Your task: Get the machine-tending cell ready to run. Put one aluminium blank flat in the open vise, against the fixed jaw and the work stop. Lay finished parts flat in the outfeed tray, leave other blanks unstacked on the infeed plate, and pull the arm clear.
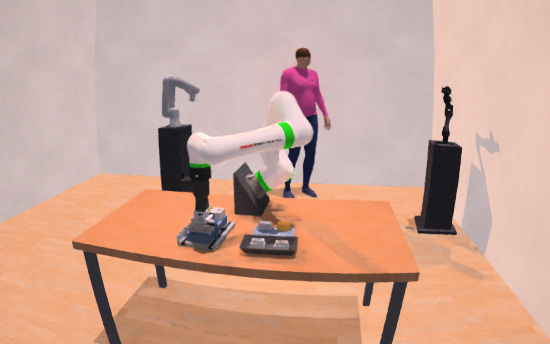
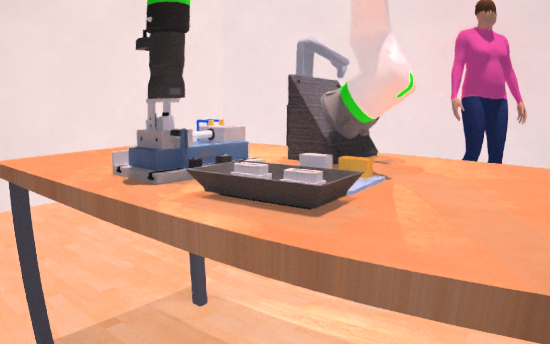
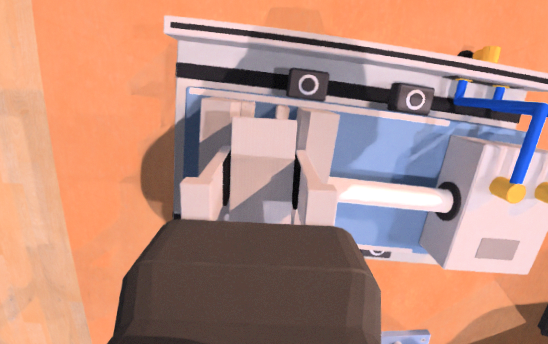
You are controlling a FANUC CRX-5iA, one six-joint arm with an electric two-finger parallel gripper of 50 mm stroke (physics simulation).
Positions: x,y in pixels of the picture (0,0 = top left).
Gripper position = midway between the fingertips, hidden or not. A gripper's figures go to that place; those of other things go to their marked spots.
My gripper (image 2: 159,129) is 88 cm from the lens. A dark outfeed tray (image 2: 217,178) is 61 cm from the lens. A vise cylinder body (image 2: 223,133): 92 cm from the lens. A blue vise bed (image 2: 148,158): 82 cm from the lens. The marked spots on the blue vise bed and the vise cylinder body are 19 cm apart.
